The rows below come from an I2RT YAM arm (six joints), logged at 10 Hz.
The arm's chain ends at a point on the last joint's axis. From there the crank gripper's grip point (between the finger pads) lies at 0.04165 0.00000 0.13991 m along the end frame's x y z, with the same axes.
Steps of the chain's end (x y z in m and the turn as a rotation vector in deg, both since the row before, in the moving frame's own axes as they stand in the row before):
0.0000 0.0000 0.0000 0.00 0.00 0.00
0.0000 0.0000 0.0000 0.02 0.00 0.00
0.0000 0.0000 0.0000 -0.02 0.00 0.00
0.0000 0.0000 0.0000 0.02 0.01 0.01
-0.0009 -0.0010 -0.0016 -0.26 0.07 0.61
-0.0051 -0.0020 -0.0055 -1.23 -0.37 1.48
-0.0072 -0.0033 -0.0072 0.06 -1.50 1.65
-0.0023 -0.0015 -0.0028 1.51 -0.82 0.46
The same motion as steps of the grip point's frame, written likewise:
0.0000 0.0000 0.0000 0.00 0.00 0.00
0.0000 0.0000 0.0000 0.02 0.00 0.00
0.0000 0.0000 0.0000 -0.02 0.00 0.00
0.0000 0.0000 0.0000 0.02 0.01 0.01
-0.0007 0.0001 -0.0017 -0.26 0.07 0.61
-0.0061 0.0021 -0.0053 -1.23 -0.37 1.48
-0.0109 -0.0023 -0.0062 0.06 -1.50 1.65
-0.0043 -0.0049 -0.0023 1.51 -0.82 0.46

